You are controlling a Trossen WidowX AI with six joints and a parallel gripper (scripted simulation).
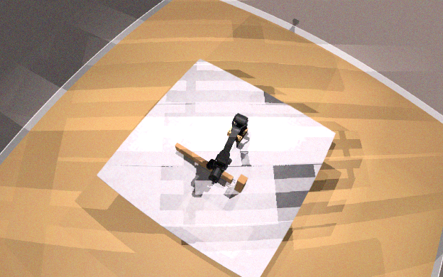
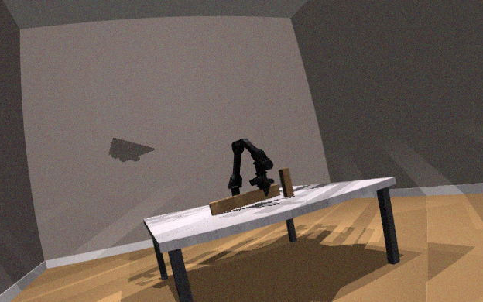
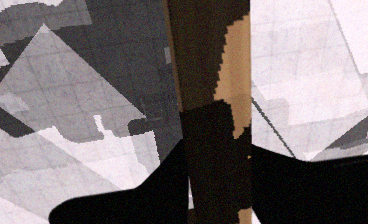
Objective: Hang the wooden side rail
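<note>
My gripper tip is 150 mm to the right of the headboard post and 40 mm below it.
</note>
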